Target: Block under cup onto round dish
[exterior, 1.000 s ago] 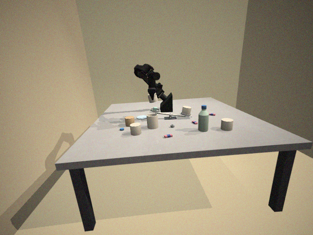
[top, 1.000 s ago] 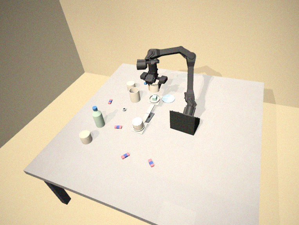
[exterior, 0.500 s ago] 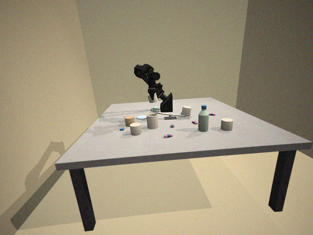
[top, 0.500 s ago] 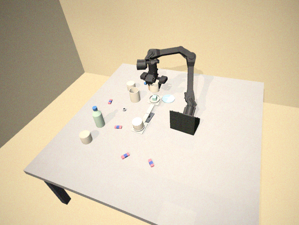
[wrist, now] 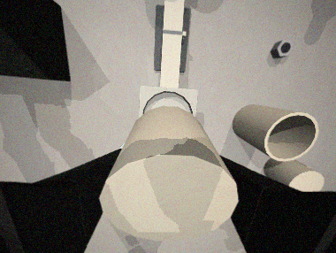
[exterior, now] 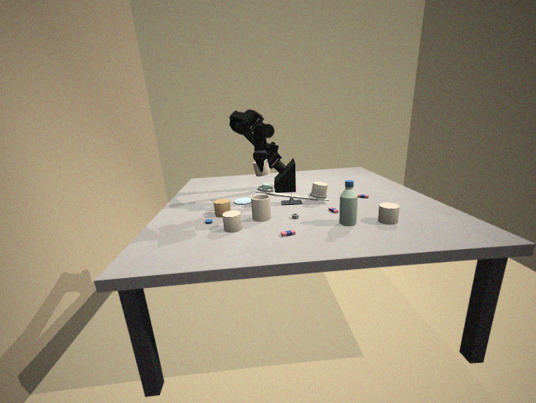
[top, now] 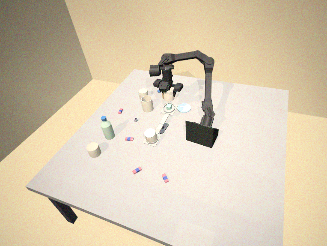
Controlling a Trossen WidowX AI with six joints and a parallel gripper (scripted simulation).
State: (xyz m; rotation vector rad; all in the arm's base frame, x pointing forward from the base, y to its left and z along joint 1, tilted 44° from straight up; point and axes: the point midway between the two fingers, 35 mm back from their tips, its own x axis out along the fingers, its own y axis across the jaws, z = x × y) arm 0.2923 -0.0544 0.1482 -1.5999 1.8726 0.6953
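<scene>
My gripper tip is now 80 mm above the green block and 10 mm to the right of it. Round my gripper tip: pale blue round dish: 170 mm below, 100 mm to the right, 70 mm behind; then balance: 140 mm to the left, 130 mm below, 20 mm ahead; then orange cylinder: 180 mm to the right, 130 mm below, 110 mm ahead.
</scene>
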